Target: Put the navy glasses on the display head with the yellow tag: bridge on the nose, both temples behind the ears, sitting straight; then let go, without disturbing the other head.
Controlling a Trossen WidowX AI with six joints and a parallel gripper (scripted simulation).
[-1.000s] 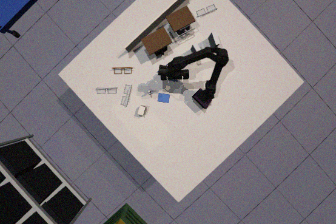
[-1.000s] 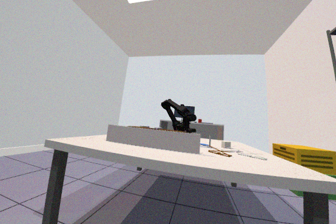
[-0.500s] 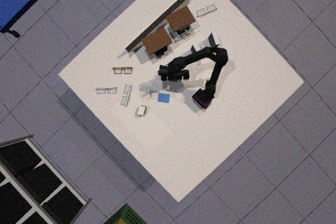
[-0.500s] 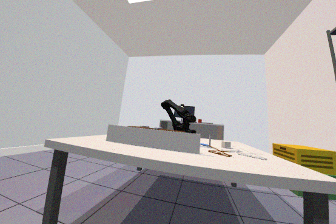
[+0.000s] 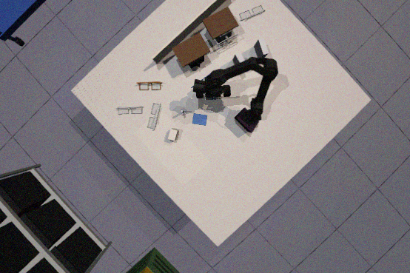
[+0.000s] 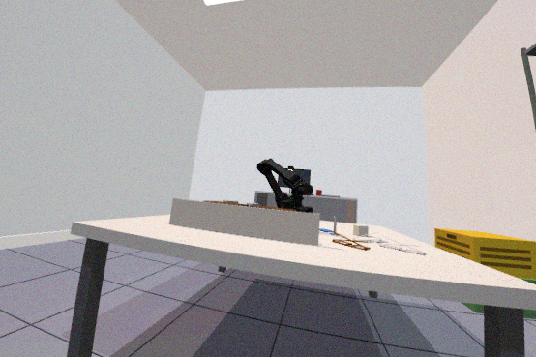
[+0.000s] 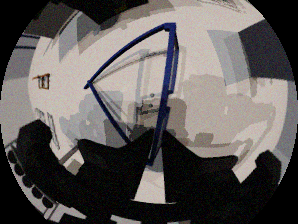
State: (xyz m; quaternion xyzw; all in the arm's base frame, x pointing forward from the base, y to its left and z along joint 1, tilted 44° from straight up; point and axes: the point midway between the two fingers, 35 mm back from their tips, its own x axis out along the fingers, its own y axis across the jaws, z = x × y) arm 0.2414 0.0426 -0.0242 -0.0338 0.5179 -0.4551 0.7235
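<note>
Right now my gripper tip is 60 mm past the blue square, 160 mm to the right of it and 20 mm above it. The rest, counted from my gripper tip: long grey board (370 mm ahead, 170 mm to the right, 40 mm above); white box (20 mm behind, 330 mm to the left, 10 mm above).
</note>
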